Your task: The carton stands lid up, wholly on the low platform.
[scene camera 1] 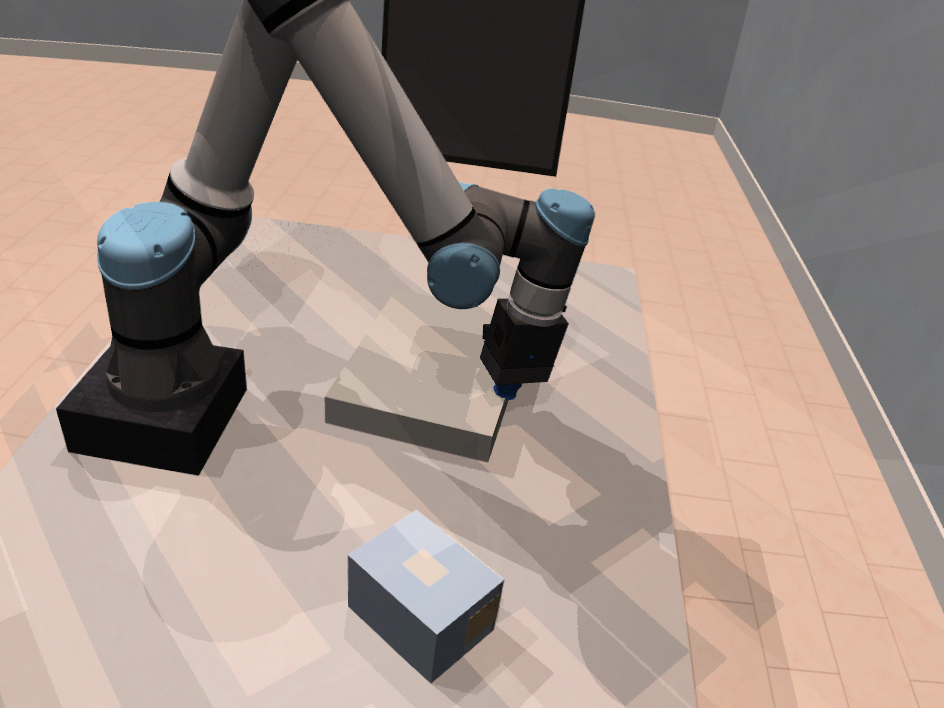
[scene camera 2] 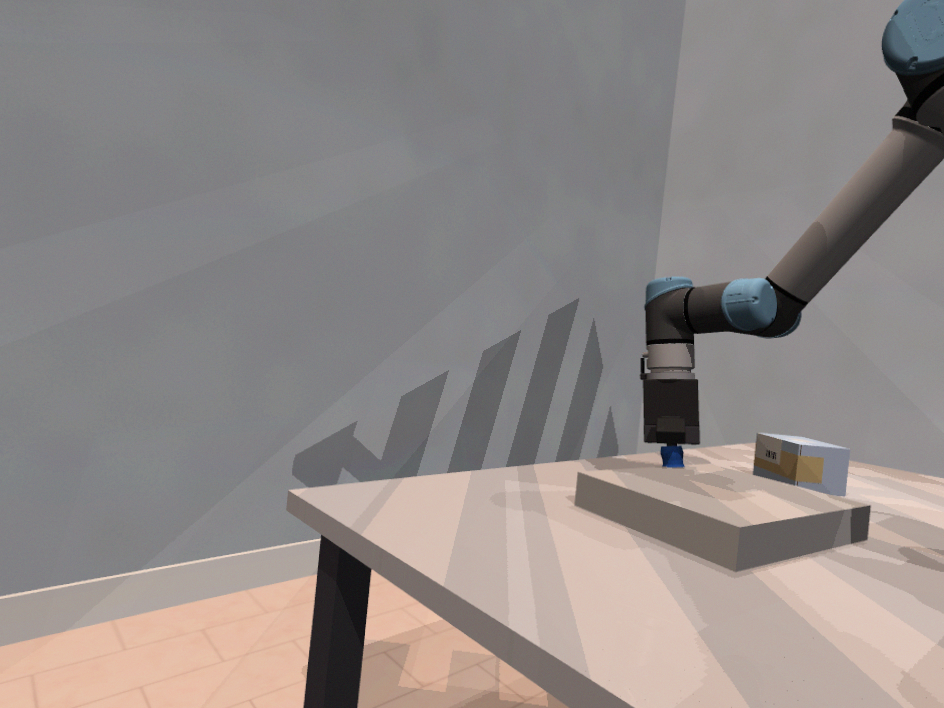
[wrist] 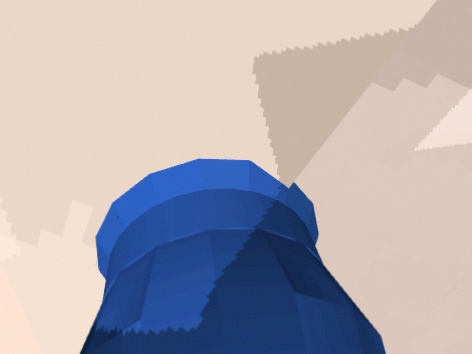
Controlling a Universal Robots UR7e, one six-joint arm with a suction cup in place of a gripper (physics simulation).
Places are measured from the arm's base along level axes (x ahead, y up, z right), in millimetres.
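Pixels of known places: hand, tool point: [scene camera 1: 505,395] [scene camera 2: 672,471] [wrist: 220,227]; arm's base, link origin: [scene camera 1: 164,377].
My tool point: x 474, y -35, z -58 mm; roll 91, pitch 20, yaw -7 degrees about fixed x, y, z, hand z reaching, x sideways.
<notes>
For each thing: its middle in the pictures, then the offset to it from my tool point. Level surfaces: height alone.
- blue-grey carton, body centre: [scene camera 1: 423,593] [scene camera 2: 798,462] dx -109, dy +5, dz +363 mm
- grey low platform, body centre: [scene camera 1: 436,366] [scene camera 2: 719,504] dx -100, dy -16, dz -83 mm
- table, surface height: dy -40 mm
The blue-grey carton [scene camera 1: 427,586] [scene camera 2: 800,463] rests on the table, apart from the low platform. A pale patch is on its top face and brown tape shows on its side. The grey low platform [scene camera 1: 407,429] [scene camera 2: 655,525] bears no carton. My suction cup [scene camera 1: 504,394] [scene camera 2: 672,463] [wrist: 207,195] is blue, with the suction on and no carton on it. It is at the platform's right edge in scene camera 1, very low, and looks skewed in the wrist view. Its contact face is hidden. The carton does not show in the wrist view.
The table [scene camera 1: 251,579] [scene camera 2: 488,525] bears the platform and the carton. The arm's black base block [scene camera 1: 133,442] stands left of the platform in scene camera 1. A dark upright panel [scene camera 1: 480,83] is behind the table. Grey walls [scene camera 2: 305,190] are beyond.
</notes>
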